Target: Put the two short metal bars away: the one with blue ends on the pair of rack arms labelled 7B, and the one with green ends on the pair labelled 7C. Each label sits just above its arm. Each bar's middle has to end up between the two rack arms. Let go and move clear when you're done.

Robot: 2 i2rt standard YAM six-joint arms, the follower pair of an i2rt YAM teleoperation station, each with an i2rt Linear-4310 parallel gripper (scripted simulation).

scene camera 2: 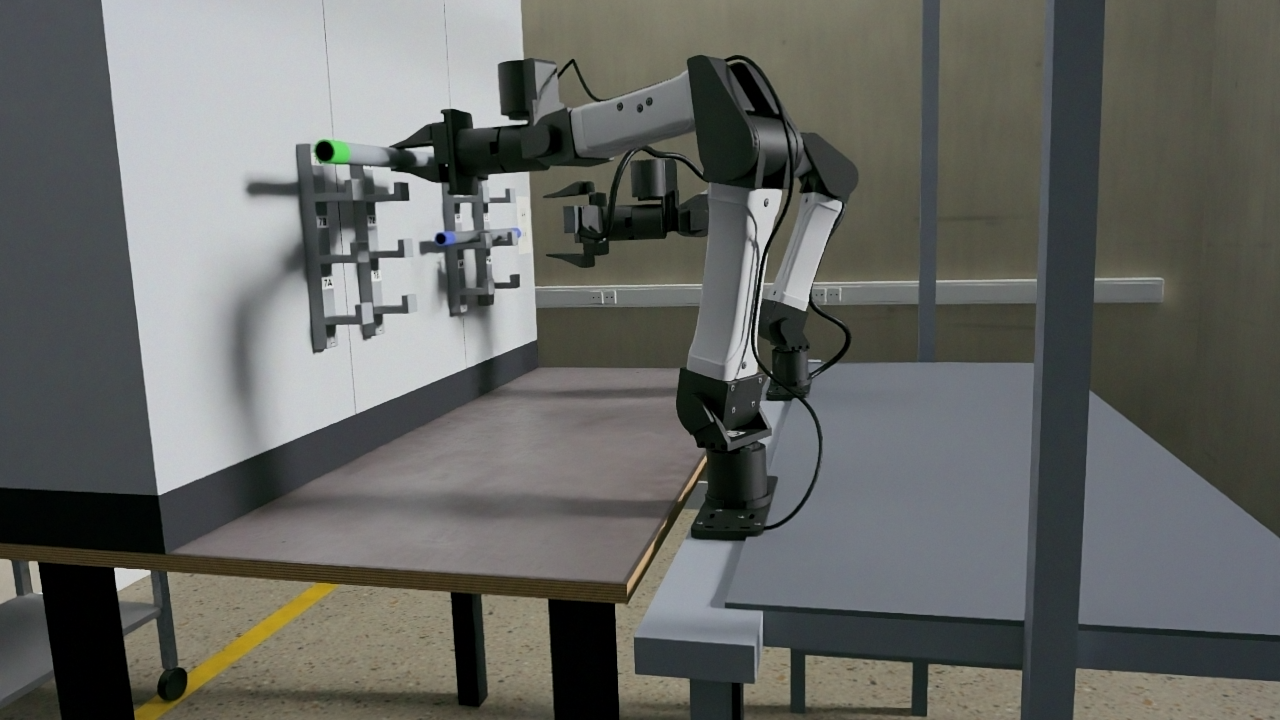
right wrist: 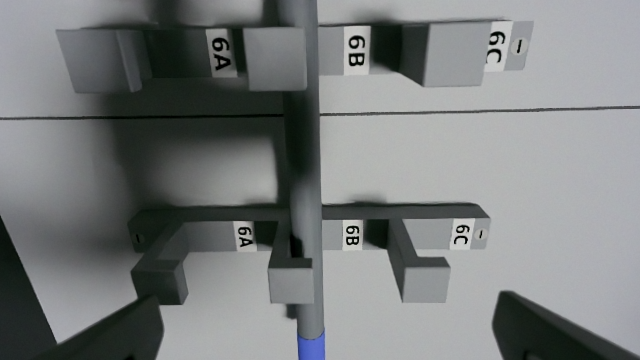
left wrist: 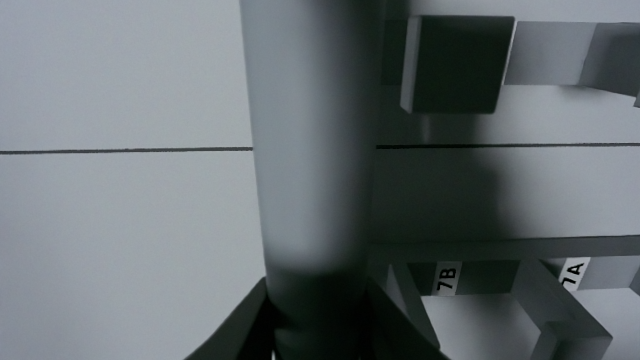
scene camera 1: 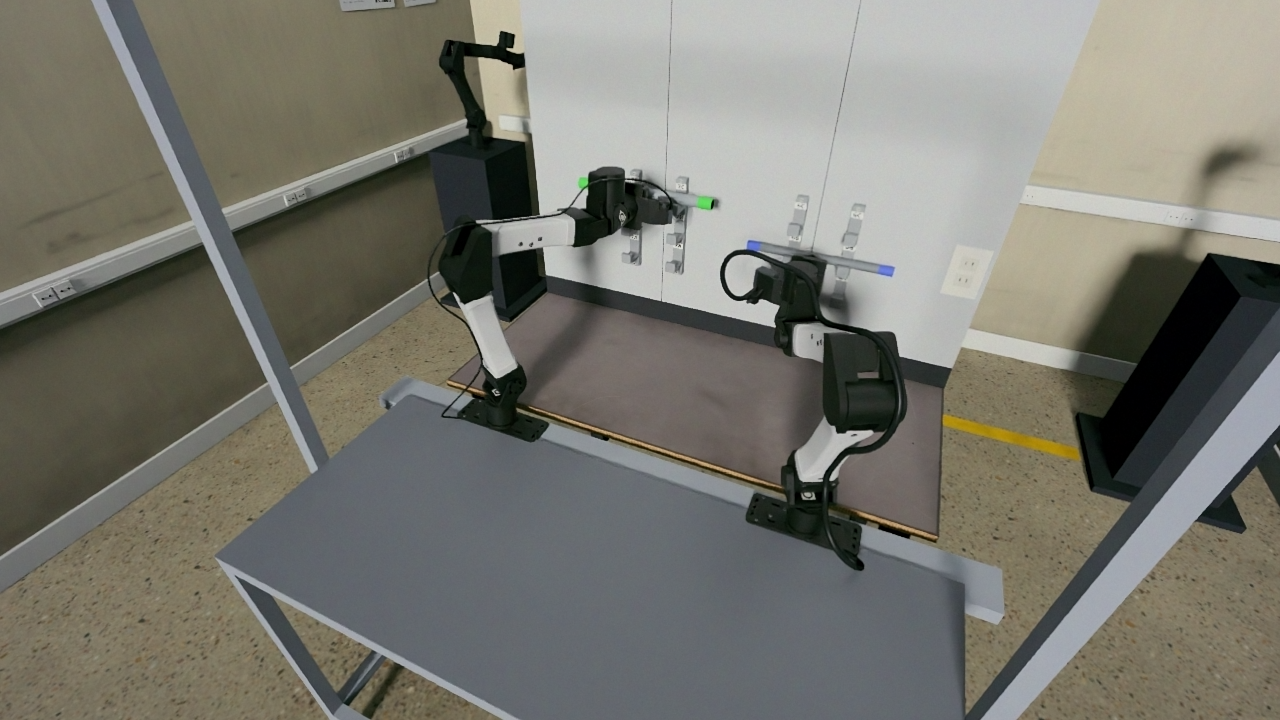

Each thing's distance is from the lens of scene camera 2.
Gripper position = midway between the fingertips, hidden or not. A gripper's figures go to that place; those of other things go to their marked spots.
left gripper [scene camera 2: 391,159]: 1.22 m
green-ended bar [scene camera 2: 326,151]: 1.07 m
blue-ended bar [scene camera 2: 458,237]: 1.49 m
The marked spots on the blue-ended bar and the green-ended bar are 0.46 m apart.
